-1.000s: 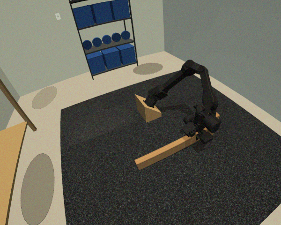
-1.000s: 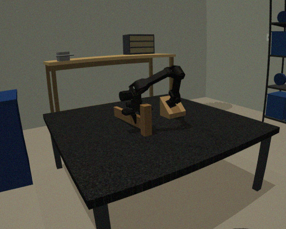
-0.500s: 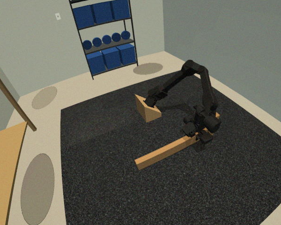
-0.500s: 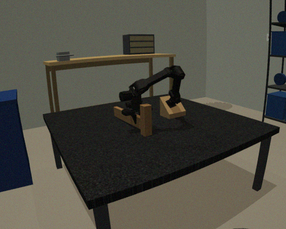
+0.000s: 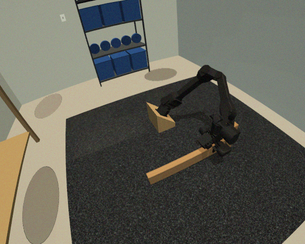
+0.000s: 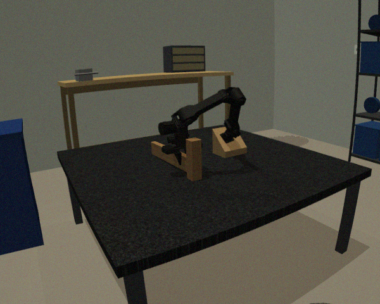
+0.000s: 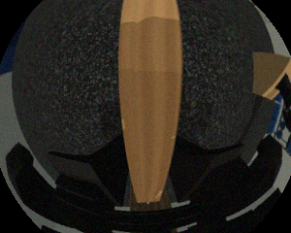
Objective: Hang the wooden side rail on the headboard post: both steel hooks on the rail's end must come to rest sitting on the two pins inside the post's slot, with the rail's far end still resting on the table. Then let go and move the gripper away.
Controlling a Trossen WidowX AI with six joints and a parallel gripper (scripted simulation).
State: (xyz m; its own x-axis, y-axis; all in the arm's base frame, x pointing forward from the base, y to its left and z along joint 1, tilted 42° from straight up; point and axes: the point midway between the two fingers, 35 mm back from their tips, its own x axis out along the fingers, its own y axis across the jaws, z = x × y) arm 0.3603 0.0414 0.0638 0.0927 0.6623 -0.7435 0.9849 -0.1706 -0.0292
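Now: gripper tip 10 mm short of the headboard post, 100 mm to the right of it and 50 mm below it.
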